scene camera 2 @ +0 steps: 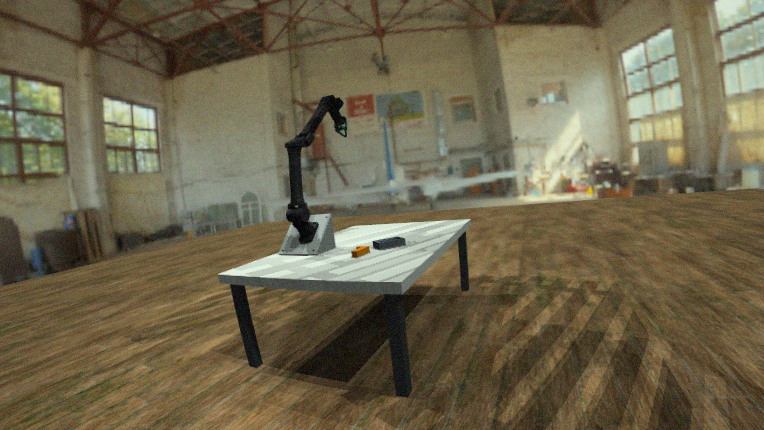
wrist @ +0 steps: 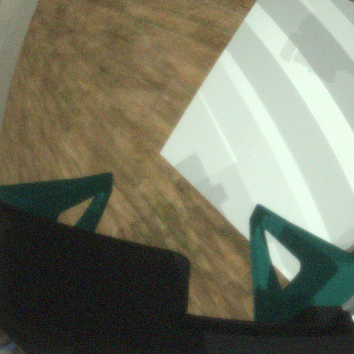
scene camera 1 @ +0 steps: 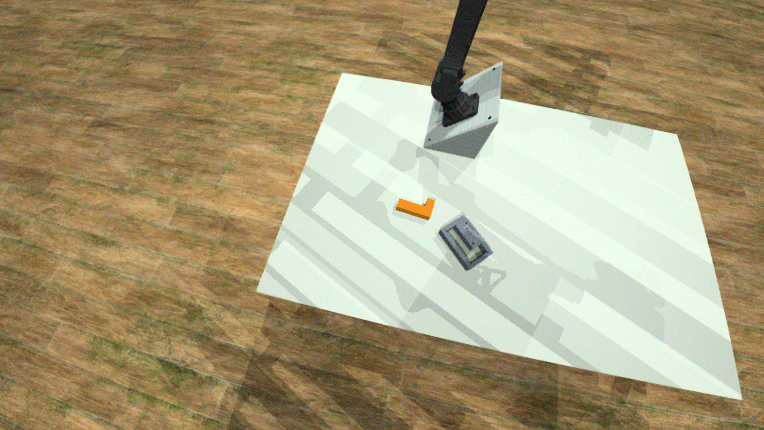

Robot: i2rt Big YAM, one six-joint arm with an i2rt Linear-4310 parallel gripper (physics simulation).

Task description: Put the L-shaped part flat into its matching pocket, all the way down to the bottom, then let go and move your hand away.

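Frame: origin at the arm's base, x ahead, y left, z up, level; centimetres.
Where they show: gripper, fingertip midpoint: (scene camera 2: 346, 133) (wrist: 183, 196); arm's base, link origin: (scene camera 2: 309, 232) (scene camera 1: 461, 112).
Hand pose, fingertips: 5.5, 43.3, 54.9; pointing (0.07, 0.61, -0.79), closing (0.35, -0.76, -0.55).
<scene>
Each offset is from my fingertips to the centre of the thing, as dx, dy, dz. "pt": to the spot under its first point.
The orange L-shaped part {+27.8, -51.8, -63.5} (scene camera 1: 416, 209) (scene camera 2: 360, 251) lies flat on the table. The dark grey block {+36.5, -34.8, -63.2} (scene camera 1: 452, 228) (scene camera 2: 389, 243) with an L-shaped pocket {pt +36.1, -35.8, -64.5} (scene camera 1: 460, 241) stands beside the part, apart from it, to its lower right in scene camera 1. The pale bottom of the pocket shows. My gripper (scene camera 2: 343, 129) (wrist: 183, 196) is open and empty, with its green fingers wide apart. It hangs high above the table, far above the part and the block. Neither the part nor the block shows in the wrist view. The gripper is out of the picture in scene camera 1.
The arm's base stands on a grey wedge-shaped mount (scene camera 1: 462, 137) (scene camera 2: 325, 235) at the back of the white table (scene camera 1: 614, 213) (scene camera 2: 310, 284) (wrist: 215, 145), behind the part and the block. Striped shadows fall across the table top. A wooden floor (scene camera 1: 133, 186) (wrist: 115, 100) surrounds the table.
</scene>
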